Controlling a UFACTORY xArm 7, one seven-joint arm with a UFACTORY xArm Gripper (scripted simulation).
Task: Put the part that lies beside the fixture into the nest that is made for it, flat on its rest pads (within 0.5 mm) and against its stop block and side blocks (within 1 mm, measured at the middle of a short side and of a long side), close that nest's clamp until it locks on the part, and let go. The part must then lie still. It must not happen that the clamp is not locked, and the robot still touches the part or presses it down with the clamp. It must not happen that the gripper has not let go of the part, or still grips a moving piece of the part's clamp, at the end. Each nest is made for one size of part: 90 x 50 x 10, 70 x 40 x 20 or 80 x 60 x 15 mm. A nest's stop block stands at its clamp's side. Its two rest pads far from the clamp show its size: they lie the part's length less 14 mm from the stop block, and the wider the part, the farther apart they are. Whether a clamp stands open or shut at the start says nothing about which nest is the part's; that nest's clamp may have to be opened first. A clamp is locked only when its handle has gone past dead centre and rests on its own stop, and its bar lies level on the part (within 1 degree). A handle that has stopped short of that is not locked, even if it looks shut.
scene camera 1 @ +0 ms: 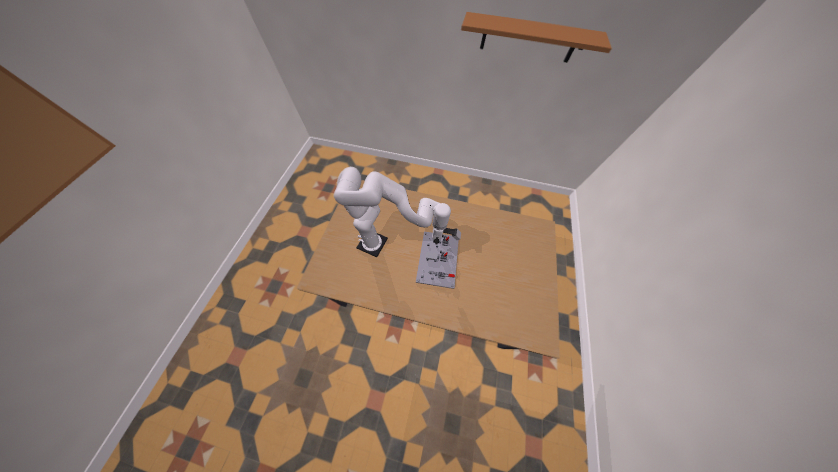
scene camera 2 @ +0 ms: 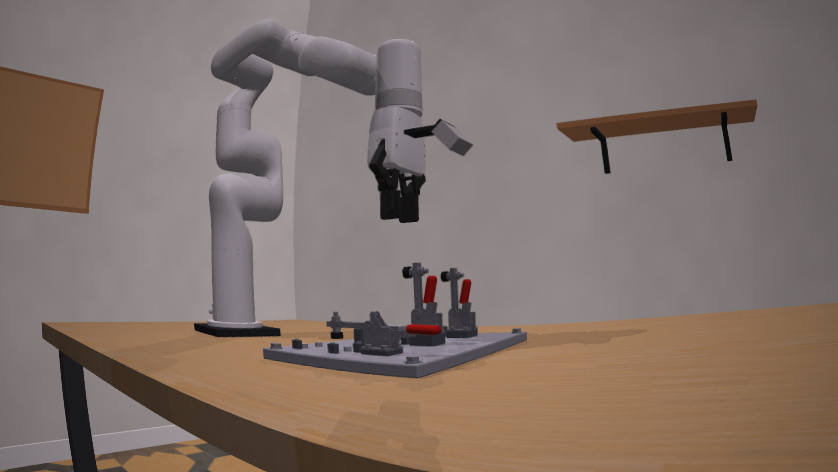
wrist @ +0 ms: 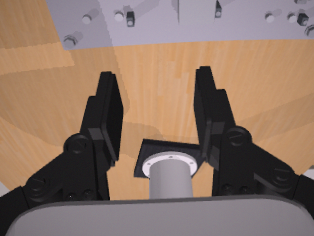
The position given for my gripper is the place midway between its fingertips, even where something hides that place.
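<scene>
My gripper is there at (scene camera 2: 400, 220), and you'd find the gripper in the wrist view too, at (wrist: 156, 88).
</scene>
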